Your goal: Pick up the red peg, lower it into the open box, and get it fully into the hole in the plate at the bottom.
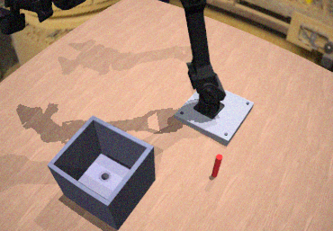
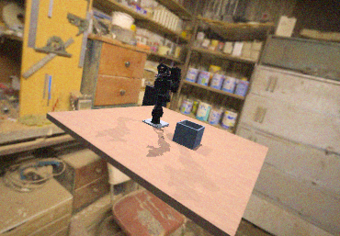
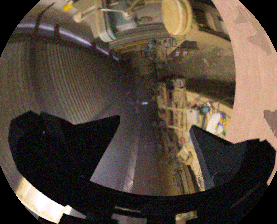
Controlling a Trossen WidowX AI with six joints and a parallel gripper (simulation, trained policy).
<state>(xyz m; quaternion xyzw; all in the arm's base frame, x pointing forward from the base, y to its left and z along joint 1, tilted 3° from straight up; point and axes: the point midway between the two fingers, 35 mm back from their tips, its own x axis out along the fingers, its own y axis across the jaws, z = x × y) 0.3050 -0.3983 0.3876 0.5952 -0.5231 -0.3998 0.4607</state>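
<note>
My gripper tip is now 14 cm past the red peg, 58 cm to the right of it and 34 cm above it. The rest, counted from my gripper tip: light grey plate 5 cm ahead, 42 cm to the left, 34 cm below.
</note>
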